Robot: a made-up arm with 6 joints. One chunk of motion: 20 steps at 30 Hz.
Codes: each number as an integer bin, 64 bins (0 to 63) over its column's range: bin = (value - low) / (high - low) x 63, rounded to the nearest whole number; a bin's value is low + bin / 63 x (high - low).
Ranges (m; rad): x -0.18..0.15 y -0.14..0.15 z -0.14..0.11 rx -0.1..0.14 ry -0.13..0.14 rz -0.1..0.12
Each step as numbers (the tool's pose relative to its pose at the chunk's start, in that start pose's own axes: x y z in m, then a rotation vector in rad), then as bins.
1 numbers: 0.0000 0.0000 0.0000 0.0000 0.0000 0.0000
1 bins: 34 30 35 26 30 29
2 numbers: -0.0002 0.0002 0.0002 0.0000 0.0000 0.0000
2 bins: 34 30 35 26 30 29
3 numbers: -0.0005 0.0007 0.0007 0.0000 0.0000 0.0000
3 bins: 34 31 35 26 30 29
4 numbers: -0.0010 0.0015 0.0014 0.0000 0.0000 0.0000
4 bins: 34 31 36 26 30 29
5 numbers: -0.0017 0.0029 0.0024 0.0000 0.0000 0.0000
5 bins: 34 31 36 26 30 29
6 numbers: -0.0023 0.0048 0.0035 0.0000 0.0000 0.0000
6 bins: 34 31 36 26 30 29
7 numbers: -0.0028 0.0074 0.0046 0.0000 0.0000 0.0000
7 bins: 34 32 36 26 30 29
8 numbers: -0.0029 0.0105 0.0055 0.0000 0.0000 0.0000
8 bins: 34 33 37 26 30 29
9 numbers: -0.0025 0.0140 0.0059 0.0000 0.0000 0.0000
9 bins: 34 33 37 26 30 29
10 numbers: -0.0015 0.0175 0.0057 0.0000 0.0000 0.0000
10 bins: 34 34 37 26 30 29
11 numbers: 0.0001 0.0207 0.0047 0.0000 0.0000 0.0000
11 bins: 34 35 36 26 30 29
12 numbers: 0.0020 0.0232 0.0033 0.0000 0.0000 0.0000
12 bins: 35 35 36 26 30 29
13 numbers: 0.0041 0.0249 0.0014 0.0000 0.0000 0.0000
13 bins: 35 36 36 26 30 29
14 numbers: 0.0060 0.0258 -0.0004 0.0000 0.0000 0.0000
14 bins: 36 36 35 26 30 29
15 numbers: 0.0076 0.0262 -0.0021 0.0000 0.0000 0.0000
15 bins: 36 36 35 26 30 29
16 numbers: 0.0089 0.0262 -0.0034 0.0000 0.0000 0.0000
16 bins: 36 36 34 26 30 29
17 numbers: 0.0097 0.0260 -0.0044 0.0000 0.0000 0.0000
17 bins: 36 36 34 26 30 29
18 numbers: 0.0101 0.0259 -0.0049 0.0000 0.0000 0.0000
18 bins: 36 36 34 26 30 29
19 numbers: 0.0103 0.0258 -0.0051 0.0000 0.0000 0.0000
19 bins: 36 36 34 26 30 29
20 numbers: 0.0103 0.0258 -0.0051 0.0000 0.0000 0.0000
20 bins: 36 36 34 26 30 29
